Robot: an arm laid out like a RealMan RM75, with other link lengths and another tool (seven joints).
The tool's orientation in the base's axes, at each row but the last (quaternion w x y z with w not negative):
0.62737 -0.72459 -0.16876 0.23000
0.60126 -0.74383 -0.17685 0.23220
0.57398 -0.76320 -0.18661 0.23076
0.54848 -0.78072 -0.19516 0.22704
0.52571 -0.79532 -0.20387 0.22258
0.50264 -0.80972 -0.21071 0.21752
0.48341 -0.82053 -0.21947 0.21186
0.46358 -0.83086 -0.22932 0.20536
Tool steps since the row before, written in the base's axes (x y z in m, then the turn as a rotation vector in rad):
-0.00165 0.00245 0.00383 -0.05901 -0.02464 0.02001
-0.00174 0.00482 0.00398 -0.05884 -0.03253 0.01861
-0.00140 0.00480 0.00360 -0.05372 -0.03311 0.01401
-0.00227 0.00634 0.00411 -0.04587 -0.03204 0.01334
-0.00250 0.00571 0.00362 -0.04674 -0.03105 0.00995
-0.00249 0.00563 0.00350 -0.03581 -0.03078 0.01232
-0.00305 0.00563 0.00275 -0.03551 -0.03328 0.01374
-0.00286 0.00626 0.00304 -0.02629 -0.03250 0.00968
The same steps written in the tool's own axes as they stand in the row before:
-0.00054 -0.00409 0.00253 -0.06497 -0.01331 0.00953
0.00064 -0.00489 0.00421 -0.06893 -0.01025 0.00327
0.00099 -0.00479 0.00374 -0.06439 -0.00556 0.00099
0.00107 -0.00605 0.00495 -0.05726 -0.00484 -0.00246
0.00064 -0.00566 0.00442 -0.05695 -0.00214 -0.00004
0.00063 -0.00576 0.00407 -0.04821 -0.00305 -0.00696
0.00033 -0.00537 0.00443 -0.04957 -0.00317 -0.00951
0.00087 -0.00608 0.00434 -0.04113 0.00173 -0.01212

